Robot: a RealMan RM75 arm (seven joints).
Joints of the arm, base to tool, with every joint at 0 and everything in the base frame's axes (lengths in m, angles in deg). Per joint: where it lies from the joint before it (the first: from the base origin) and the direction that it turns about. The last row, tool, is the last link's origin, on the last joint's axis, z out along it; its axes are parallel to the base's.
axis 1: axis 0 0 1 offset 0 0 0.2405
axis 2: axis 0 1 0 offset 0 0 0
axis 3: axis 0 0 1 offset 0 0 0.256
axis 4: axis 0 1 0 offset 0 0 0
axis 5: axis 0 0 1 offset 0 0 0.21
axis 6: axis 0 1 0 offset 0 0 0
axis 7: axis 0 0 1 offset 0 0 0.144
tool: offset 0 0 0
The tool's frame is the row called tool.
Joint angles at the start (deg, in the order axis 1, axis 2, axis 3, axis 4, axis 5, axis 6, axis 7):
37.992 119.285 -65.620 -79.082 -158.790 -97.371 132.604
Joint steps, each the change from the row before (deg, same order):
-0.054 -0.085 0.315 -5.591 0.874 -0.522 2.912
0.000 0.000 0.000 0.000 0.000 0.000 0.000
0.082 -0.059 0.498 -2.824 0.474 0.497 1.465
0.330 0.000 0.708 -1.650 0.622 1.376 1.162
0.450 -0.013 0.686 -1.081 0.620 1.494 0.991
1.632 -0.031 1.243 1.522 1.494 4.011 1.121
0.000 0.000 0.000 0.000 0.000 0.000 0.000
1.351 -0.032 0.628 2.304 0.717 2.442 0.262
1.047 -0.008 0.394 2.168 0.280 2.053 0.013
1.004 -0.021 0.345 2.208 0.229 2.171 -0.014
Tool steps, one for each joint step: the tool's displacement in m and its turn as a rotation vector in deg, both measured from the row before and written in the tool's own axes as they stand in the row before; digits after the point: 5 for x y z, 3 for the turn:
-0.01123 -0.00118 -0.01988 3.038 -3.759 1.083
0.00000 0.00000 0.00000 0.000 0.000 0.000
-0.00746 -0.00256 -0.01077 2.049 -2.699 0.724
-0.00843 -0.00346 -0.00740 1.721 -2.962 0.833
-0.00841 -0.00335 -0.00561 1.406 -2.759 0.773
-0.01592 -0.00576 0.00032 0.938 -4.419 1.529
0.00000 0.00000 0.00000 0.000 0.000 0.000
-0.00840 -0.00238 0.00497 -0.128 -1.787 0.771
-0.00526 -0.00192 0.00544 -0.035 -1.021 0.514
-0.00487 -0.00200 0.00568 0.070 -0.986 0.504

